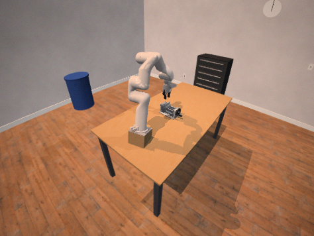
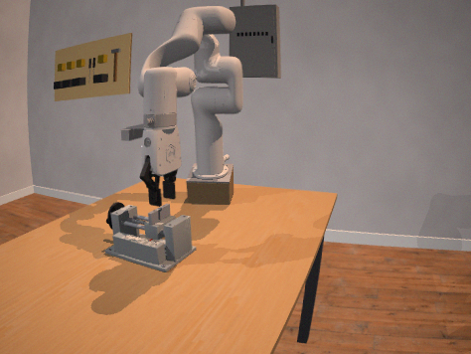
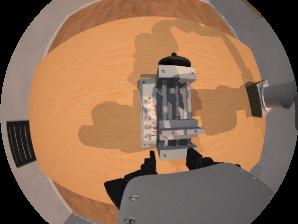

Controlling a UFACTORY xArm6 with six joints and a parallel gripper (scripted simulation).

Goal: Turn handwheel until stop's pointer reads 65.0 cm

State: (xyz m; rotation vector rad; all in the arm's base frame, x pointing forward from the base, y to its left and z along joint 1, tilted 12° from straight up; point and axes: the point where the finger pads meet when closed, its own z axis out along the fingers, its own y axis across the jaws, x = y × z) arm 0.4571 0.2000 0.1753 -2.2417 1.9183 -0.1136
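Right now my hand is 200 mm to the left of the black handwheel, 110 mm above it and 10 mm past it. Also, from my hand: grey stop fixture 80 mm below, 40 mm to the right, 10 mm behind.
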